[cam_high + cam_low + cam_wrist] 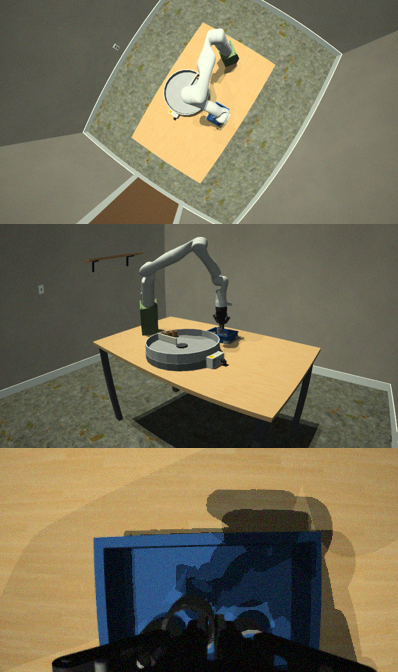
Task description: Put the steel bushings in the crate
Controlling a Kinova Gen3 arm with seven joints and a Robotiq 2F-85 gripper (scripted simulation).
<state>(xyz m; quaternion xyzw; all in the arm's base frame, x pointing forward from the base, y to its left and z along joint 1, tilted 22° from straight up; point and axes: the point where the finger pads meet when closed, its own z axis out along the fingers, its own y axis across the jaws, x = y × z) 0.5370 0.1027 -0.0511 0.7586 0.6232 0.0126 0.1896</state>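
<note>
My hand is 60 mm above the blue crate. Round my hand: grey turning table (100 mm behind, 350 mm to the right, 30 mm below).
</note>
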